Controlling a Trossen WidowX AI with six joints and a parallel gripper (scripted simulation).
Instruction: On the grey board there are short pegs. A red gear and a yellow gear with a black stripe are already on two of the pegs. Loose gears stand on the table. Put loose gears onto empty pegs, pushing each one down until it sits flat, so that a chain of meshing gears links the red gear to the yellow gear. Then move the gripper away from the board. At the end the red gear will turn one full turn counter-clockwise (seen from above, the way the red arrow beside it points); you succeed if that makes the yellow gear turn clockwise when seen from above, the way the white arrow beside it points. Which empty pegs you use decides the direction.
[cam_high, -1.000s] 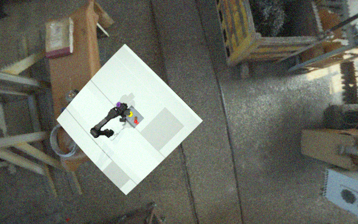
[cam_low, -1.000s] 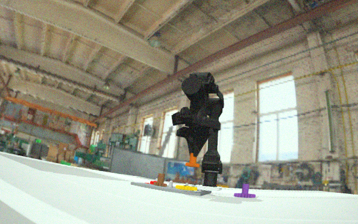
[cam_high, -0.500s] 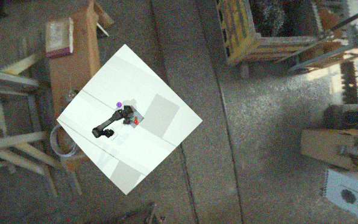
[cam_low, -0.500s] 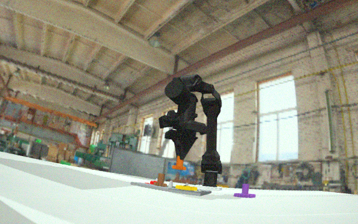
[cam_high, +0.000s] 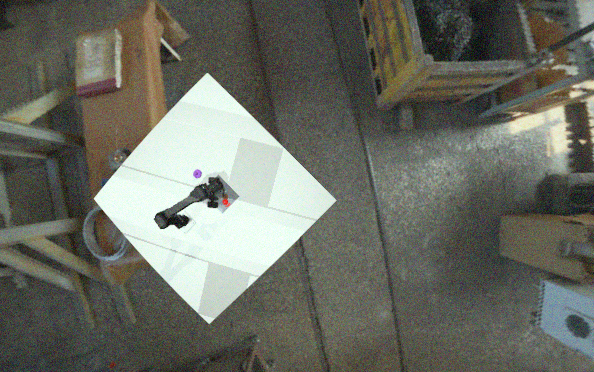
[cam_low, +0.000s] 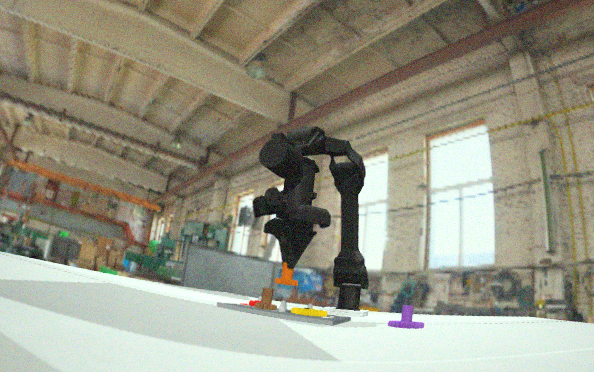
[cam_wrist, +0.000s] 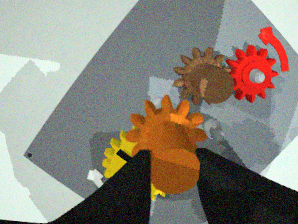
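My gripper tip is now 1 cm above the orange gear. The rest, counted from my gripper tip: brown gear (6 cm below, 3 cm to the right, 1 cm behind); then board (8 cm below, 2 cm behind, 1 cm to the left); then yellow gear (7 cm below, 5 cm to the left, 1 cm behind).
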